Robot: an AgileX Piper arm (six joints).
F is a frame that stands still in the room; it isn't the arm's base.
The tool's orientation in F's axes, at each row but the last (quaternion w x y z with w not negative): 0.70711 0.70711 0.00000 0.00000; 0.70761 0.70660 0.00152 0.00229; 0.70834 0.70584 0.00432 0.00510; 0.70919 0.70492 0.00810 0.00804; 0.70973 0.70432 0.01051 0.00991
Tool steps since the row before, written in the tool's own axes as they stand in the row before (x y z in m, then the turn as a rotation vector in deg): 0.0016 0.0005 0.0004 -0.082 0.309 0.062; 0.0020 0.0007 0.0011 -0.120 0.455 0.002; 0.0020 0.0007 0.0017 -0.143 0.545 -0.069; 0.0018 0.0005 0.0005 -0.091 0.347 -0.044; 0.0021 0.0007 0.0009 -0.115 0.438 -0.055
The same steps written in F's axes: 0.0016 -0.0004 0.0005 -0.082 -0.062 0.309; 0.0020 -0.0011 0.0007 -0.120 -0.002 0.455; 0.0020 -0.0017 0.0007 -0.145 0.069 0.545; 0.0018 -0.0005 0.0005 -0.092 0.044 0.347; 0.0021 -0.0008 0.0007 -0.116 0.055 0.438
